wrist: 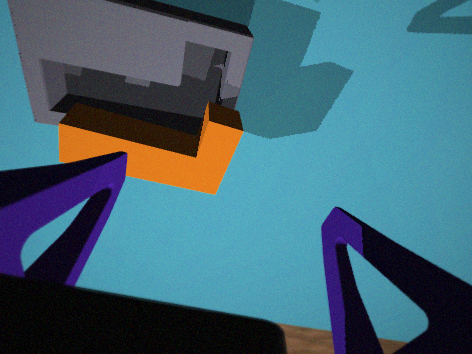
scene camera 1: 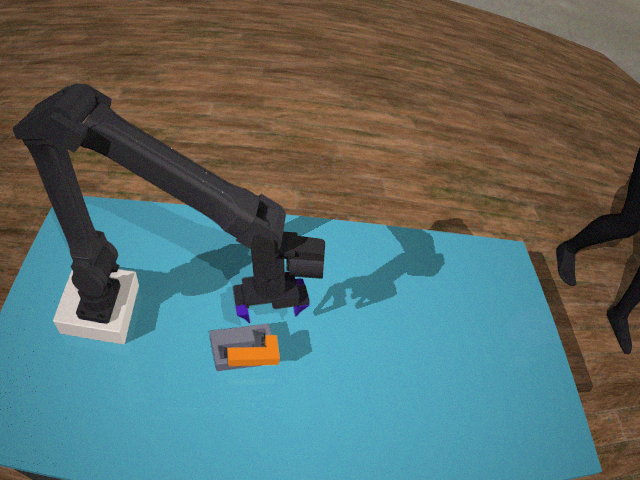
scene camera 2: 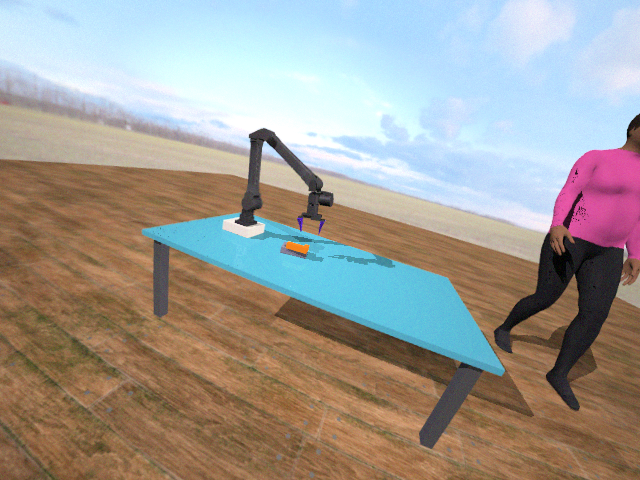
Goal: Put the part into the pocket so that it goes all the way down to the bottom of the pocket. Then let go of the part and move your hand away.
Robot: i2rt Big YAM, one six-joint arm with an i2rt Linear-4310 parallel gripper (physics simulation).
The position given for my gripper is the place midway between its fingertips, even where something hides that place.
Note:
My gripper (scene camera 1: 272, 317) is open, holding nothing. Also in view: an orange L-shaped block (scene camera 1: 269, 355). Further things: a grey pocket block (scene camera 1: 249, 336).
The orange L-shaped block also shows in the wrist view (wrist: 155, 153). My gripper also shows in the wrist view (wrist: 233, 192). The grey pocket block also shows in the wrist view (wrist: 163, 69).

